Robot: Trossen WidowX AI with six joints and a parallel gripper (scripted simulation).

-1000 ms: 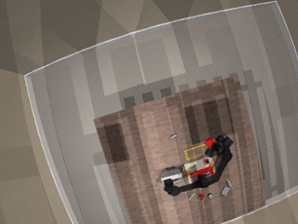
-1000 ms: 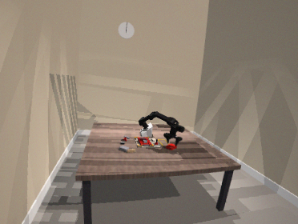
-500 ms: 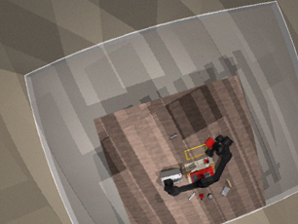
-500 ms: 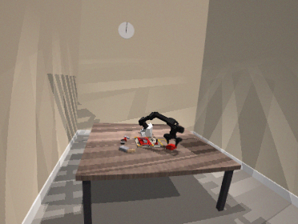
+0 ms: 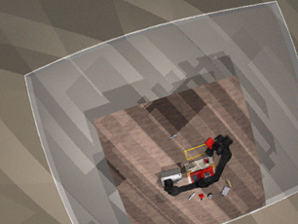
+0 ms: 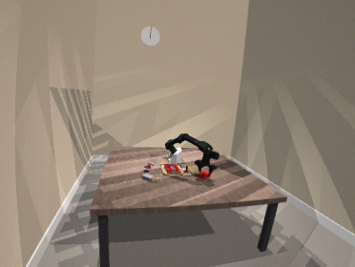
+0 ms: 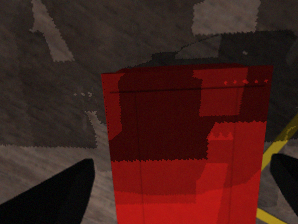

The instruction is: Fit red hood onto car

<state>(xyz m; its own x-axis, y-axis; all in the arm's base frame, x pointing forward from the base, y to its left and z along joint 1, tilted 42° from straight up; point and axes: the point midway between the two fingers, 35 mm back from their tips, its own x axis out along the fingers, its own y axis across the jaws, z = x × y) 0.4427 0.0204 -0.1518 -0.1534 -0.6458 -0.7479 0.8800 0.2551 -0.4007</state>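
Right now my gripper tip is right at the red hood. From my gripper tip the other things lie so: round piece (17 cm behind, 45 cm to the right, 1 cm below).
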